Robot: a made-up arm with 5 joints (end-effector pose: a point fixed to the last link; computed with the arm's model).
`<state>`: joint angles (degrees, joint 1 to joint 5).
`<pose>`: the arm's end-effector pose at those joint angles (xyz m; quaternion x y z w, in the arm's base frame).
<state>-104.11 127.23 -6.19 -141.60 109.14</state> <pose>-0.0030 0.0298 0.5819 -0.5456 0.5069 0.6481 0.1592</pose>
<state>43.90 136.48 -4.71 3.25 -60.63</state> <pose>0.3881 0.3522 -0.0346 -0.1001 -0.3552 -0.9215 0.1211</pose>
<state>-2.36 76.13 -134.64 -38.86 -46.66</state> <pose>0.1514 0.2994 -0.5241 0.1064 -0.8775 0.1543 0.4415</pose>
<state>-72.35 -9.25 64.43 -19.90 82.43</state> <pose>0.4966 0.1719 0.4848 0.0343 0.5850 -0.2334 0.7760</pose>
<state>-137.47 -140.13 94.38 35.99 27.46</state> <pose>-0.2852 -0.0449 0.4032 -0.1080 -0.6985 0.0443 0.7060</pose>
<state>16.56 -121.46 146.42 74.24 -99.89</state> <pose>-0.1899 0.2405 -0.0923 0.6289 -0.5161 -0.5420 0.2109</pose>
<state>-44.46 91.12 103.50 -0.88 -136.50</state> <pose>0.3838 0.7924 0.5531 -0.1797 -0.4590 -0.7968 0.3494</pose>
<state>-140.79 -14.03 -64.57 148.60 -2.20</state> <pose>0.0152 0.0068 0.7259 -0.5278 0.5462 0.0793 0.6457</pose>
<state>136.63 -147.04 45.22 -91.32 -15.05</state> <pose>0.0666 -0.0604 -0.0220 -0.4172 -0.1873 -0.8213 0.3409</pose>
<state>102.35 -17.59 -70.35 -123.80 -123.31</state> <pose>-0.0991 -0.3575 -0.4271 -0.8083 0.3691 -0.4586 0.0125</pose>
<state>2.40 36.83 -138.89 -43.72 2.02</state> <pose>0.0809 0.3620 -0.4926 0.1570 -0.8678 -0.2171 0.4186</pose>
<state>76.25 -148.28 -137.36 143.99 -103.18</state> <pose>-0.0023 -0.2705 -0.0592 -0.6166 0.3900 0.6792 0.0799</pose>
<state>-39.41 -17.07 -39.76 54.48 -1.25</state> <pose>-0.1861 0.3324 0.2216 0.6412 -0.3587 -0.0869 0.6728</pose>
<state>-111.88 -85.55 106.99 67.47 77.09</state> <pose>-0.0111 0.2858 0.2923 0.0916 -0.8207 -0.2205 0.5191</pose>
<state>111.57 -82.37 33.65 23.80 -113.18</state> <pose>-0.1879 -0.0628 0.0030 -0.6170 0.0267 0.3009 0.7266</pose>
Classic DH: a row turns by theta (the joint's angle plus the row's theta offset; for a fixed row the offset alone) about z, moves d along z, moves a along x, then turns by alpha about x. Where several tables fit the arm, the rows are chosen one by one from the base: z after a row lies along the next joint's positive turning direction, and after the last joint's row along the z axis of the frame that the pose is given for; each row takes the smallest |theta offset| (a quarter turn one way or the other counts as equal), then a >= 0, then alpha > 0; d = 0 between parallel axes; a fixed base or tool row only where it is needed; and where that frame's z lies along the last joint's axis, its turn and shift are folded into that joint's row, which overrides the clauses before.
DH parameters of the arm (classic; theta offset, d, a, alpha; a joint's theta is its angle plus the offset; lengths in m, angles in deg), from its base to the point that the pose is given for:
base (fixed): -90 0.192 0 90
joint 1: 0 -0.1136 -0.3637 -90
joint 2: 90 -0.2605 0.0728 -90
joint 3: -90 -0.0256 0.2277 -90
joint 4: 90 -0.0891 0.1212 -90
joint 5: -58.87 0 -0.1395 180
tool (fixed): 31.13 0.1432 0 0

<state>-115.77 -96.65 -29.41 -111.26 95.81</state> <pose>0.2268 -0.0703 0.5725 -0.6516 0.3674 -0.3929 0.5348</pose>
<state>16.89 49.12 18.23 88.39 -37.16</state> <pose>0.1697 0.1293 0.0502 0.5785 0.2419 0.3720 0.6844</pose>
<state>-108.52 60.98 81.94 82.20 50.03</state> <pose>0.4125 -0.0703 0.7610 0.4194 0.7066 0.3403 0.4572</pose>
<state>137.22 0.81 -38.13 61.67 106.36</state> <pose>0.0316 -0.1713 0.0854 -0.3941 -0.4259 -0.4067 0.7056</pose>
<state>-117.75 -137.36 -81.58 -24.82 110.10</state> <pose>0.3311 -0.0951 0.7734 0.6109 -0.1590 0.7755 0.0085</pose>
